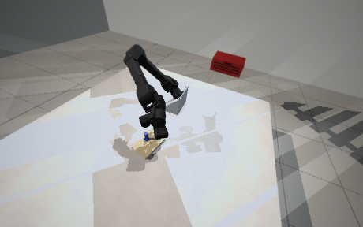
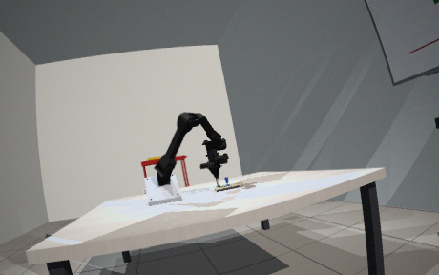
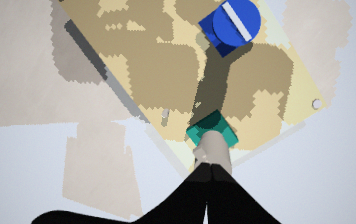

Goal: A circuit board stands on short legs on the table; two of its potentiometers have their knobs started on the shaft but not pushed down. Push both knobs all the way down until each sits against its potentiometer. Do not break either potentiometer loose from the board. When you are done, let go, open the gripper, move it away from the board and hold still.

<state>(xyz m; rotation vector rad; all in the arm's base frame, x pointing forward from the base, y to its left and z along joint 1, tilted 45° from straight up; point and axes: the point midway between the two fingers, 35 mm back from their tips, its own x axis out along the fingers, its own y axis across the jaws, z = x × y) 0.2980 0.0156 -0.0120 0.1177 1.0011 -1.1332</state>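
Right now the grey knob is 10 mm below my gripper tip. Also, from my gripper tip: blue knob: 40 mm ahead, 50 mm to the right, 10 mm below.
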